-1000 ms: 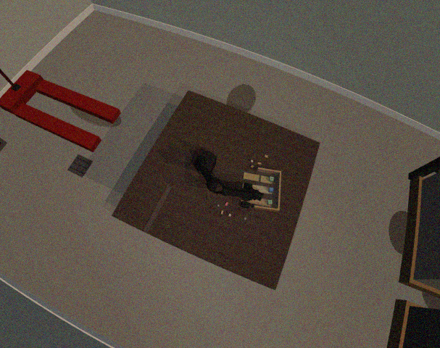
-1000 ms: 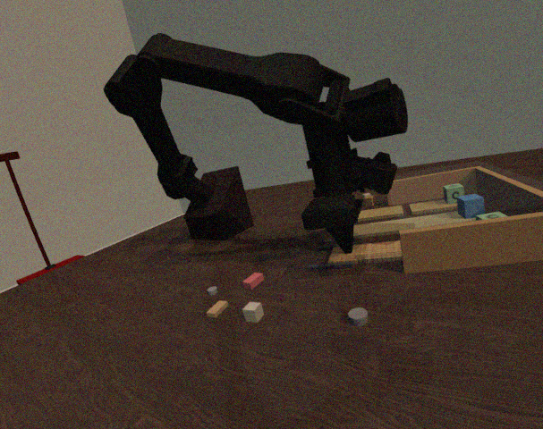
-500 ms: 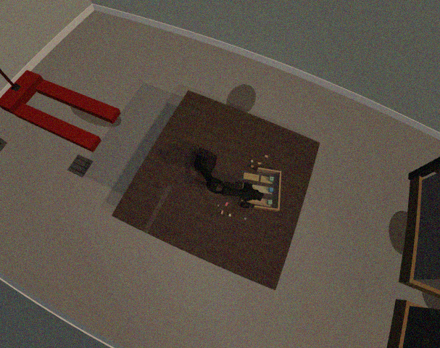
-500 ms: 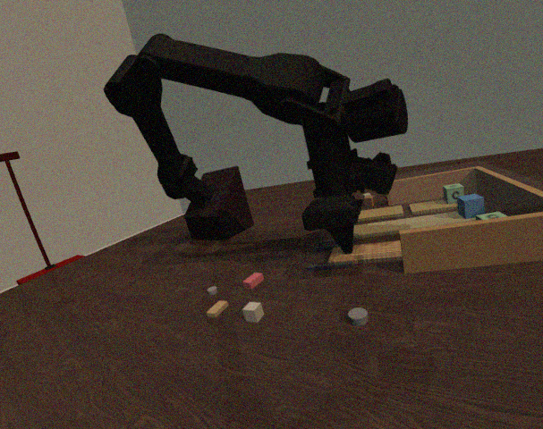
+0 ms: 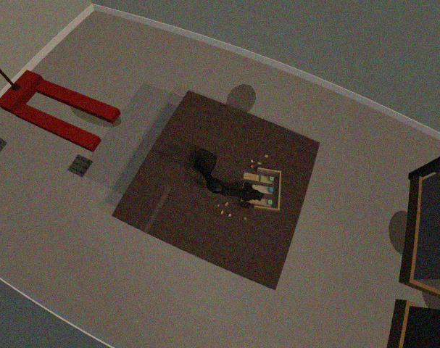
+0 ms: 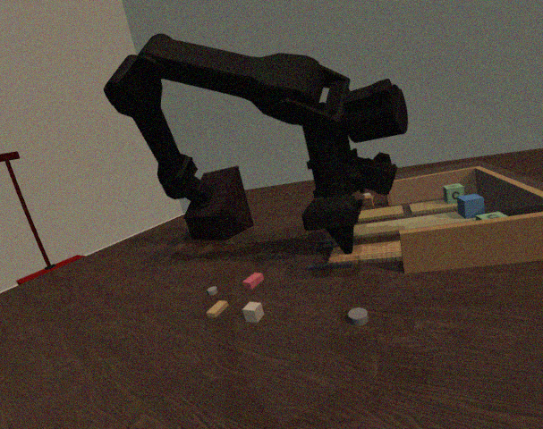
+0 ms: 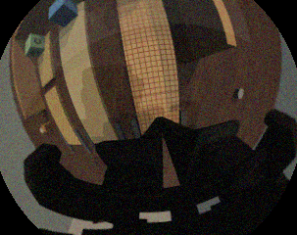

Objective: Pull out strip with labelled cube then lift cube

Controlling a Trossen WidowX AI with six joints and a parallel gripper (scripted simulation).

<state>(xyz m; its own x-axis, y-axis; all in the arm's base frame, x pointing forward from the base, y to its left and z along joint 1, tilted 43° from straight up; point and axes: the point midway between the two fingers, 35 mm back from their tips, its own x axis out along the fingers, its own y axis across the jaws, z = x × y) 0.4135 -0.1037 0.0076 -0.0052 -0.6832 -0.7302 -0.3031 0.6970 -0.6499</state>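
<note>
Now: gripper tip 9 cm short of the strip and 3 cm to the right of it. The rest, counted from my gripper tip: grey disc 7 cm ahead, 14 cm to the right; pink block 10 cm behind, 11 cm to the right.
</note>
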